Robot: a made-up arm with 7 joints. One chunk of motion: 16 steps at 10 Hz.
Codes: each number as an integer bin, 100 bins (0 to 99) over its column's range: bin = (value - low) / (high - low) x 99, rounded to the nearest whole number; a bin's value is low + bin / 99 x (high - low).
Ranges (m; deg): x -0.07..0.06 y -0.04..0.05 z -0.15..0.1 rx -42..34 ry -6..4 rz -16..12
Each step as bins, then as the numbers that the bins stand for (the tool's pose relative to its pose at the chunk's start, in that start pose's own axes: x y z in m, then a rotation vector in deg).
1 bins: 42 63 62 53 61 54
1 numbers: -0.0148 0.0173 0.0066 -1.31 0.16 -0.73
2 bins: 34 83 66 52 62 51
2 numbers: -0.0254 0.0355 0.0167 -2.08 0.26 -1.58
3 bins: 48 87 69 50 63 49
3 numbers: -0.0070 0.0391 0.0242 -3.62 0.36 -2.14
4 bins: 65 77 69 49 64 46
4 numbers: 0.0154 0.0300 0.0242 -4.38 0.46 -2.99
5 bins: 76 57 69 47 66 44
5 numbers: 0.0298 0.0118 0.0242 -5.92 0.67 -3.56
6 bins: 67 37 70 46 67 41
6 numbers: 0.0180 -0.0064 0.0268 -6.69 0.77 -4.40
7 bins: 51 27 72 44 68 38
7 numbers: -0.0030 -0.0155 0.0318 -8.22 0.87 -5.25
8 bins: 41 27 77 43 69 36
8 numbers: -0.0162 -0.0155 0.0444 -8.99 0.97 -5.82
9 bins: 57 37 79 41 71 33
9 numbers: 0.0048 -0.0064 0.0495 -10.53 1.17 -6.67
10 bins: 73 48 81 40 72 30
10 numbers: 0.0259 0.0036 0.0545 -11.29 1.27 -7.52
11 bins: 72 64 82 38 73 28
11 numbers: 0.0245 0.0182 0.0571 -12.83 1.37 -8.08
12 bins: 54 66 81 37 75 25
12 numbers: 0.0009 0.0200 0.0545 -13.60 1.58 -8.93
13 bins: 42 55 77 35 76 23
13 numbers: -0.0148 0.0100 0.0444 -15.13 1.68 -9.49
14 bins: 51 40 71 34 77 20
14 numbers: -0.0030 -0.0036 0.0293 -15.90 1.78 -10.34
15 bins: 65 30 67 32 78 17
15 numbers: 0.0154 -0.0127 0.0192 -17.43 1.88 -11.19
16 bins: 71 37 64 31 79 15
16 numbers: 0.0232 -0.0064 0.0116 -18.20 1.98 -11.76
